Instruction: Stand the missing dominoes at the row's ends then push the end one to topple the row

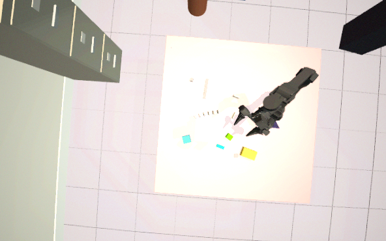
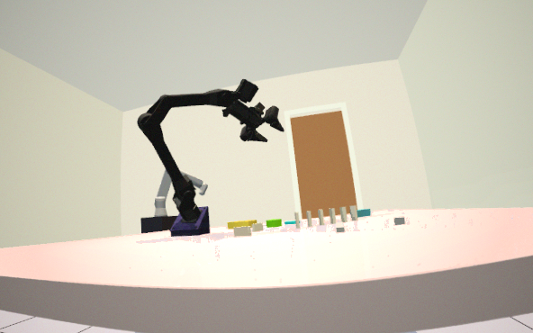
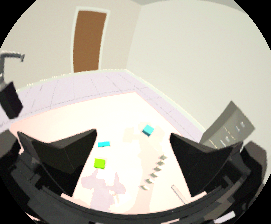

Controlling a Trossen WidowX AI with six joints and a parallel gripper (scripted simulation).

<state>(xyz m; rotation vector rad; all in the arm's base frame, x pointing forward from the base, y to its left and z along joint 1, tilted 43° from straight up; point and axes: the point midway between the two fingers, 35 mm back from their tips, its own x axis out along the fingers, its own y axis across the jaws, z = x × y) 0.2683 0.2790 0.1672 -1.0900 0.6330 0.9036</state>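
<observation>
My gripper tip is now 6 cm past the green block, 7 cm to the right of it and 33 cm above it. The rest, counted from my gripper tip: small cyan block: 1 cm behind, 16 cm to the left, 33 cm below; then thin strip: 21 cm ahead, 27 cm to the right, 33 cm below; then yellow block: 24 cm behind, 16 cm to the left, 32 cm below.
</observation>
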